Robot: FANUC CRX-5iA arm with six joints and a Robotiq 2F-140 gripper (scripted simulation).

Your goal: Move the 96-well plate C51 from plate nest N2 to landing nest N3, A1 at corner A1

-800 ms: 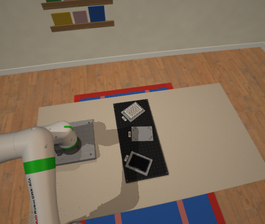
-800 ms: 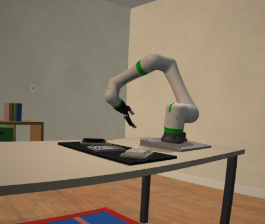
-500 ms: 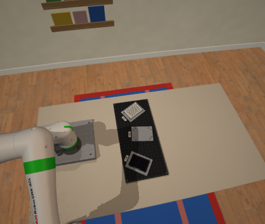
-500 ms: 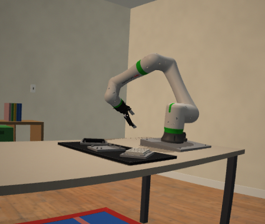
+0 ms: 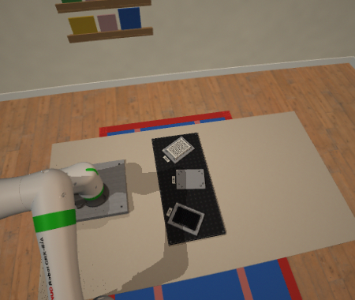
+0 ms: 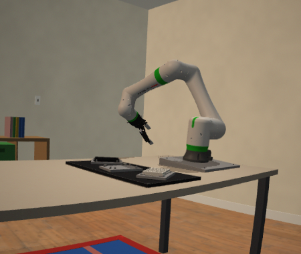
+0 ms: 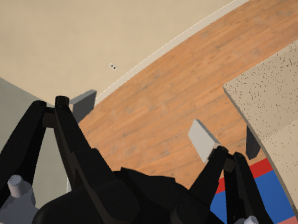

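The white 96-well plate C51 lies 820 mm ahead of my hand, 720 mm to the left of it and 100 mm below it. The rest, counted from my hand: landing nest N3: 820 mm ahead, 510 mm to the left, 120 mm below; N2 label: 730 mm ahead, 680 mm to the left, 120 mm below; black plate C15: 720 mm ahead, 300 mm to the left, 100 mm below.
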